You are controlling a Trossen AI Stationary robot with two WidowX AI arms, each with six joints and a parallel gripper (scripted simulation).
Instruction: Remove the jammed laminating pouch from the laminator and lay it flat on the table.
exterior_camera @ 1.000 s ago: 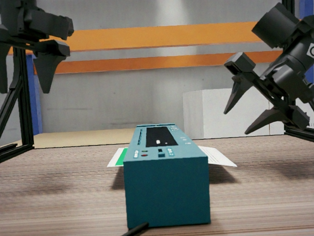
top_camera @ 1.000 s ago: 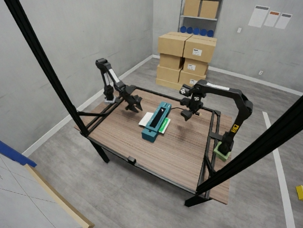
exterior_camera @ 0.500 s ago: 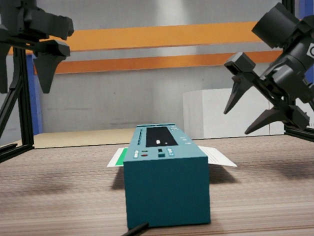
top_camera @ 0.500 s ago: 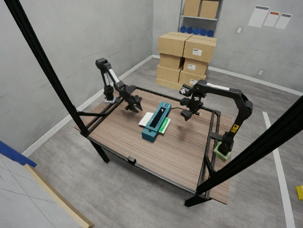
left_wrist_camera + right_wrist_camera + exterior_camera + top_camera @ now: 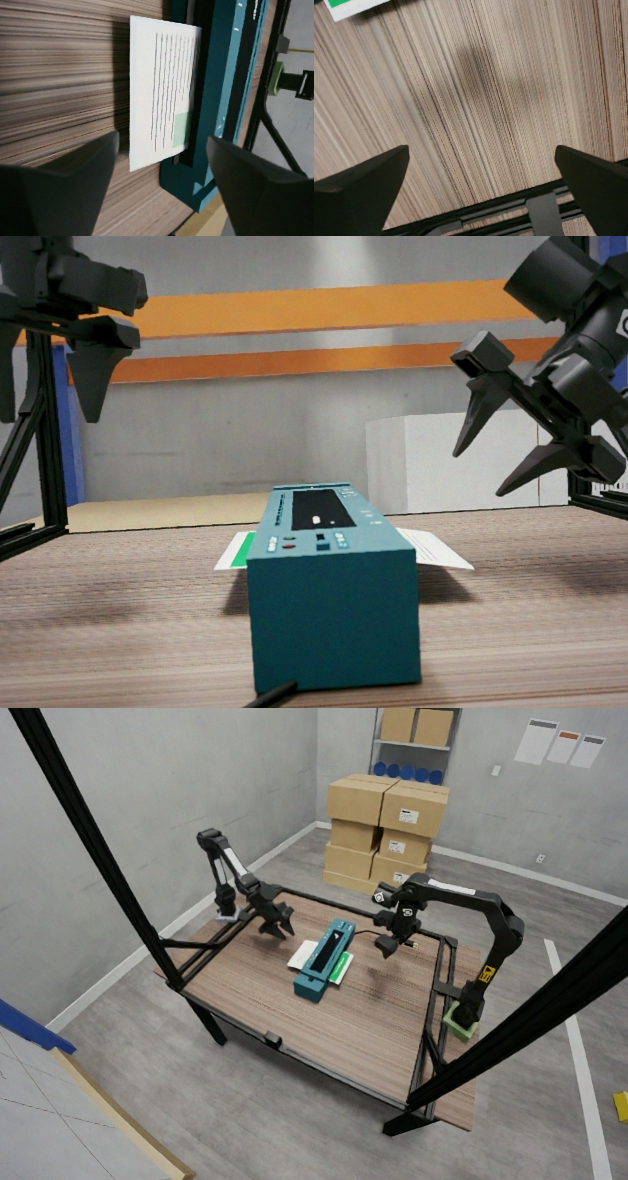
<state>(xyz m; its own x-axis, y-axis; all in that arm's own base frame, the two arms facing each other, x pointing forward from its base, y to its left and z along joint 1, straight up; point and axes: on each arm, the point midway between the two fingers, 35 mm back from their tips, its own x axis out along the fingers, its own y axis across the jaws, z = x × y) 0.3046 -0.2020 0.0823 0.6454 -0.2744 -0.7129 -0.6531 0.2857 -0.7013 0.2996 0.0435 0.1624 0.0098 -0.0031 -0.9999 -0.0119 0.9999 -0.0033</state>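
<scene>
Right now the dark key is 180 mm behind my right hand, 210 mm to the left of it and 130 mm below it. Also, from my right hand: green-edged end (50 mm behind, 160 mm to the left, 160 mm below); plug (250 mm ahead, 50 mm to the right, 190 mm below).
</scene>
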